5 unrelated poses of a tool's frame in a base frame.
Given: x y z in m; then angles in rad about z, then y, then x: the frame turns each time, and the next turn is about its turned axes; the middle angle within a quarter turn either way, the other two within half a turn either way.
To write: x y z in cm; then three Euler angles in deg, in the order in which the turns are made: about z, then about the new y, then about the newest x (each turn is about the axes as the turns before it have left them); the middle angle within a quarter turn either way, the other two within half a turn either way. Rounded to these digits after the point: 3 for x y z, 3 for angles.
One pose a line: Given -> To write
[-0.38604 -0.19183 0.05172 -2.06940 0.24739 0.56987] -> [-38.604 -19.183 5.172 -118.568 14.174 32.651]
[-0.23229 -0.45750 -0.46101 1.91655 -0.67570 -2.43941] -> [-23.229 -45.750 -46.101 109.810 -38.715 -139.768]
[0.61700 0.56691 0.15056 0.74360 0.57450 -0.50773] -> [61.700 56.691 15.056 42.605 32.916 -29.091]
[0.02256 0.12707 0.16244 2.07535 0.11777 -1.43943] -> [2.256 12.707 16.244 118.909 6.748 -82.473]
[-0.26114 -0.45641 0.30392 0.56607 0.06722 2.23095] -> [-26.114 -45.641 30.392 32.433 3.851 127.824]
